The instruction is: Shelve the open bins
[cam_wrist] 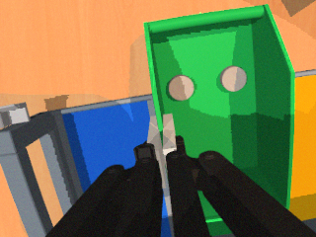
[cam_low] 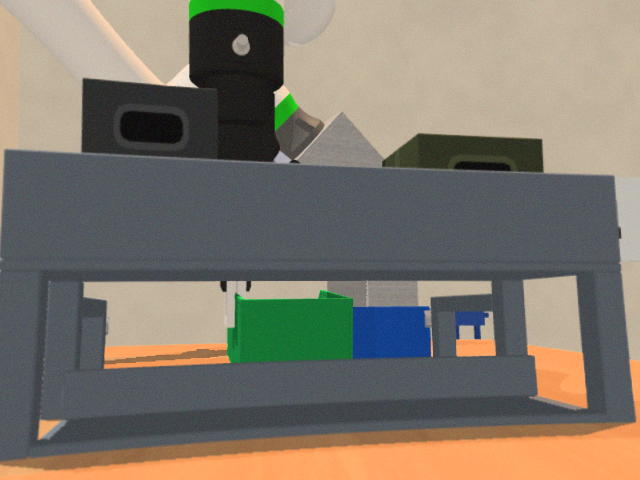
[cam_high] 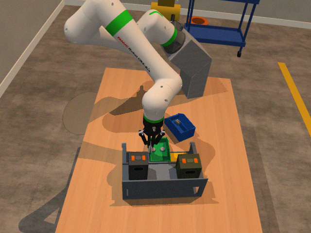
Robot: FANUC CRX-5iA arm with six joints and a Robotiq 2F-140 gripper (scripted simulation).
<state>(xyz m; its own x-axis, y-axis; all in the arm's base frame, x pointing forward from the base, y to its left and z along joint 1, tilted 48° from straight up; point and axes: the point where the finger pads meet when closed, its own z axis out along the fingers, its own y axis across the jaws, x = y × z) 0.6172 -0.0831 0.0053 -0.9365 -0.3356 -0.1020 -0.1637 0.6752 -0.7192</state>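
The green bin lies 5 cm to the left of my hand, 4 cm below it and 2 cm behind it. From my hand the other things lie so: black box: 17 cm ahead, 7 cm above, 4 cm to the right; olive box: 19 cm to the left, 13 cm ahead, 6 cm above; blue bin: 23 cm behind, 15 cm to the left, 5 cm below.
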